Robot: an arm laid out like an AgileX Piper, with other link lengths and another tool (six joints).
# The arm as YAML. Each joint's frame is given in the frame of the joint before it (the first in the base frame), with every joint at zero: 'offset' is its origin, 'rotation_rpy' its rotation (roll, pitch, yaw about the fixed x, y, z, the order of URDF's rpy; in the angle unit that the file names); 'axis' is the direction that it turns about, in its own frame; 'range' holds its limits. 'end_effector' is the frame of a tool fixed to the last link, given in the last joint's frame.
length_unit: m
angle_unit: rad
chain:
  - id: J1
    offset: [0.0, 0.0, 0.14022]
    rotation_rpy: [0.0, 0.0, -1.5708]
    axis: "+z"
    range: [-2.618, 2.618]
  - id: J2
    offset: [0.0, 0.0, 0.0]
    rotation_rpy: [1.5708, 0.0, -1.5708]
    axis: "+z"
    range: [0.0, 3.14]
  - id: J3
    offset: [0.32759, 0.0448, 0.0]
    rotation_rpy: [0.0, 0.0, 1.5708]
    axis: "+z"
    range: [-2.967, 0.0]
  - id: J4
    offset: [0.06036, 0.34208, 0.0]
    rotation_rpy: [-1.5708, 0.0, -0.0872]
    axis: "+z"
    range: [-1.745, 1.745]
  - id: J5
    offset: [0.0, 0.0, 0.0]
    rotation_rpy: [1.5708, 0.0, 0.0]
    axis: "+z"
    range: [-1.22, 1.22]
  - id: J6
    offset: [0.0, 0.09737, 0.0]
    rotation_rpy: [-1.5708, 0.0, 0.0]
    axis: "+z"
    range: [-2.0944, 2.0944]
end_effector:
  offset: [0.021, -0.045, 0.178]
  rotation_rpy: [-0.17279, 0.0, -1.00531]
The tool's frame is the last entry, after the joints.
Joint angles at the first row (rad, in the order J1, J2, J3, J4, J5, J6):
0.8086 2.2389 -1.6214 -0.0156 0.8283 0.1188
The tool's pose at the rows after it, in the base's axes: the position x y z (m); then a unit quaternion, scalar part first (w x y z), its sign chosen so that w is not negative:
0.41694, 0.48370, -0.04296, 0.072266, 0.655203, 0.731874, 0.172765
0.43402, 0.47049, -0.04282, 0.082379, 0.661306, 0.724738, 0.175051
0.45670, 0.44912, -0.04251, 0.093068, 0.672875, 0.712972, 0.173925
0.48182, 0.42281, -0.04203, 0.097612, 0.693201, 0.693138, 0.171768
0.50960, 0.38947, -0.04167, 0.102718, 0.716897, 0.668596, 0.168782
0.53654, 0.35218, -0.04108, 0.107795, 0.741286, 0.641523, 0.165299
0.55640, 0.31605, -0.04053, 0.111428, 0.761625, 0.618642, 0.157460
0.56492, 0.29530, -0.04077, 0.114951, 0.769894, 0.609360, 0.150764
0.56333, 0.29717, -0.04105, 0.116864, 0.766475, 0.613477, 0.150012
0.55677, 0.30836, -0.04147, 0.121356, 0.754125, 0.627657, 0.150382
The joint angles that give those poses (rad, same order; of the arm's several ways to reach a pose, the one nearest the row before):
0.8022 2.2389 -1.6221 -0.0290 0.8218 0.1331
0.7747 2.2389 -1.6224 -0.0494 0.8151 0.1376
0.7314 2.2389 -1.6243 -0.0676 0.8151 0.1398
0.6743 2.2389 -1.6254 -0.0665 0.8151 0.1398
0.6060 2.2389 -1.6262 -0.0645 0.8151 0.1398
0.5336 2.2389 -1.6277 -0.0617 0.8162 0.1398
0.4684 2.2389 -1.6319 -0.0588 0.8295 0.1352
0.4346 2.2389 -1.6343 -0.0630 0.8412 0.1297
0.4402 2.2389 -1.6343 -0.0694 0.8426 0.1286
0.4655 2.2389 -1.6342 -0.0862 0.8426 0.1266

